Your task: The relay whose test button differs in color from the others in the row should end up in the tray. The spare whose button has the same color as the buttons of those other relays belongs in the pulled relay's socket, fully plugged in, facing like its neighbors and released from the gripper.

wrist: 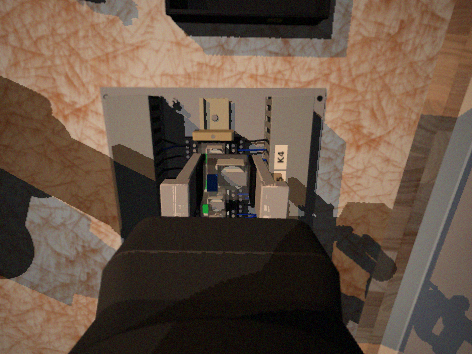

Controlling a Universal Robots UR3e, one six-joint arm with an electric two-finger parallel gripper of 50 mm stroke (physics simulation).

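Frame: origin at the arm's base, x ahead, y left, z up, level; metres.
Seen in the pictures: gripper, fingertip midpoint: [226, 170].
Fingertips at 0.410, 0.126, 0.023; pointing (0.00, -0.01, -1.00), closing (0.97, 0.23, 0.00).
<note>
Pixels of each thing's top centre, then the offset from my fingertips to it, as dx, dy, dz. "spot": a spot on its surface instead.
- clear-cased relay with a blue test button, middle of its top: [226, 184] +0.001, -0.002, +0.021
- relay with a green button, middle of its top: [212, 208] +0.002, -0.072, -0.099
- relay, middle of its top: [211, 158] -0.013, -0.018, -0.099
- tan rail, surface spot: [215, 107] spot: -0.024, +0.029, -0.164
- end stop, middle of its top: [213, 136] -0.018, +0.000, -0.128
- K4 label, surface spot: [281, 157] spot: +0.058, +0.001, -0.105
- black box-like object, surface spot: [250, 11] spot: -0.011, +0.129, -0.133
My gripper [226, 170] is shut on a clear-cased relay with a blue test button [212, 182], held upright above the relay row. Beneath and beside it, parts of the row relays show: one relay with a green button [205, 209] is nearer the gripper body, and part of another relay [215, 149] shows by the tan end stop. Green slivers show along the held relay's left edge. The held relay, the fingers and the gripper body hide most of the row, and the blue relay's socket cannot be made out. No spare relay can be made out in this view.
The grey panel [131, 125] carries a tan rail [215, 107], an end stop [213, 135], slotted wire ducts and a K4 label [281, 157]. A black box-like object [250, 11], partly cut off, lies beyond the panel at the top. A pale bar [434, 220] runs along the right.
</note>
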